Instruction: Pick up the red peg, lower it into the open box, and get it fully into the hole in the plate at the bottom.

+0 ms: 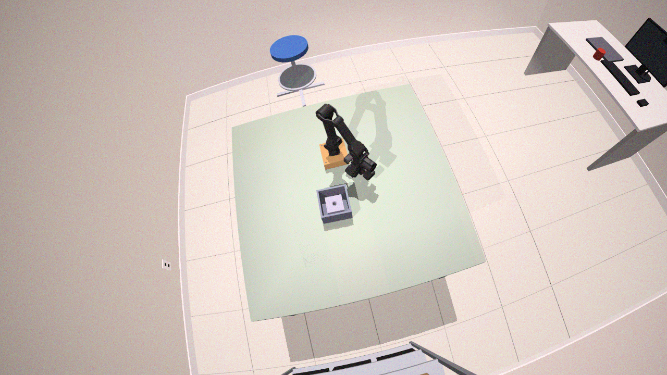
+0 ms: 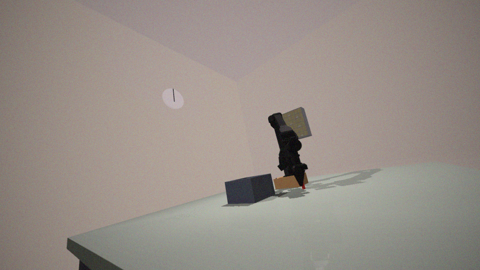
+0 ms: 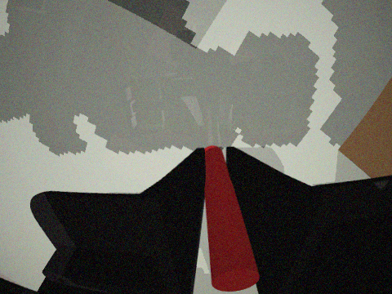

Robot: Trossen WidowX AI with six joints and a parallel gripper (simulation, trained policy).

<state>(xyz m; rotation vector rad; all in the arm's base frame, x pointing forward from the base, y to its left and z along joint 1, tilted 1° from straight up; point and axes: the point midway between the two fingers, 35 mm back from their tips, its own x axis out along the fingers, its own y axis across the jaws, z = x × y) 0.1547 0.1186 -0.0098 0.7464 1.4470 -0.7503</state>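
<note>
Now: gripper tip 170 mm short of the pale plate, 170 mm to the left of it and 30 mm below it. From my gripper tip the other things lie so: dark box (170 mm ahead, 170 mm to the right, 10 mm above); red peg (10 mm to the left, 30 mm above).
</note>
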